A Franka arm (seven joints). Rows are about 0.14 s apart.
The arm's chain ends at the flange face. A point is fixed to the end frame.
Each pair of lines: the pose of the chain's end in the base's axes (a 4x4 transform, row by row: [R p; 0 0 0 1], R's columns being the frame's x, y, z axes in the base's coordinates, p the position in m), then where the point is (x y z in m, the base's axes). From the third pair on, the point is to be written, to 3 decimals.
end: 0.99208 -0.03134 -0.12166 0.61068; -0.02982 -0.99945 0.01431 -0.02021; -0.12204 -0.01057 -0.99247 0.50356; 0 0 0 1
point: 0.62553 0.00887 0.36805
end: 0.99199 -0.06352 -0.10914 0.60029; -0.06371 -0.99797 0.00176 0.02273; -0.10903 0.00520 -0.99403 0.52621; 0 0 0 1
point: 0.61770 0.04907 0.39044
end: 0.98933 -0.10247 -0.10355 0.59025; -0.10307 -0.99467 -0.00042 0.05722; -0.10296 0.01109 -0.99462 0.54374; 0 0 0 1
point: 0.609 0.082 0.408
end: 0.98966 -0.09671 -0.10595 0.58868; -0.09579 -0.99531 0.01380 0.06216; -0.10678 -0.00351 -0.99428 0.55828; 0 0 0 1
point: 0.607 0.089 0.423
